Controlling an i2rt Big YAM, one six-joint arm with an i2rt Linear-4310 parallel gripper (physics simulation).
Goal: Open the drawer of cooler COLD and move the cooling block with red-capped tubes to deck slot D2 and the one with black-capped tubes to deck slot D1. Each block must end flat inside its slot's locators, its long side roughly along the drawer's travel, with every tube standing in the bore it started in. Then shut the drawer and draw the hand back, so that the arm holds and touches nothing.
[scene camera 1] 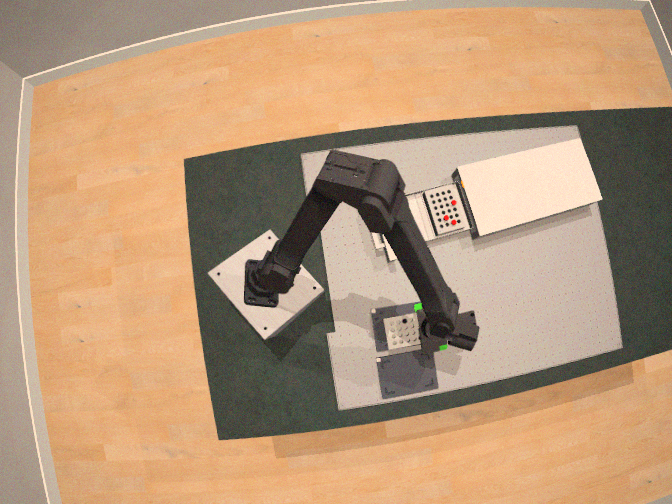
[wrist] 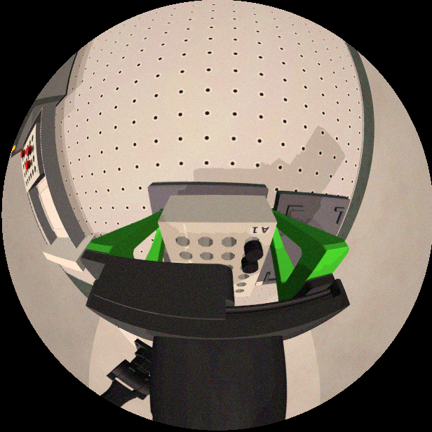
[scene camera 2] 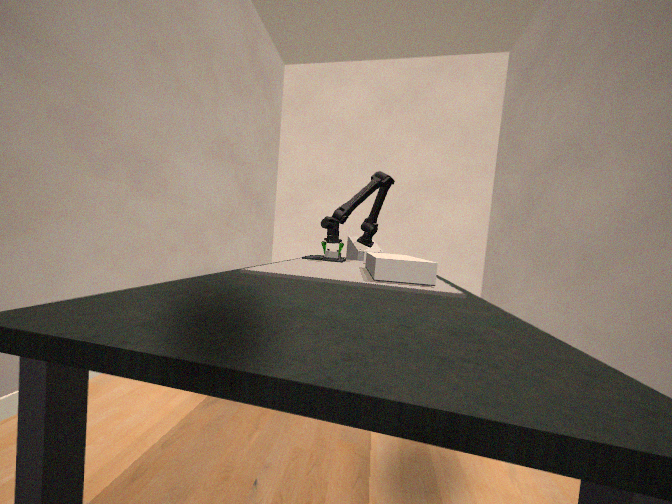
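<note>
My gripper is shut on the cooling block with black-capped tubes, green fingers on its two opposite sides. The block is over or on the upper dark deck slot in scene camera 1; contact and seating cannot be told. Two black caps show in the wrist view; the arm hides part of the block. The other deck slot holds no block. The block with red-capped tubes sits in the open drawer of the cooler.
Pale parts stand at the drawer's outer end, partly hidden by the arm in scene camera 1. The forearm passes across that end. The white base plate and the perforated board lie on the dark table.
</note>
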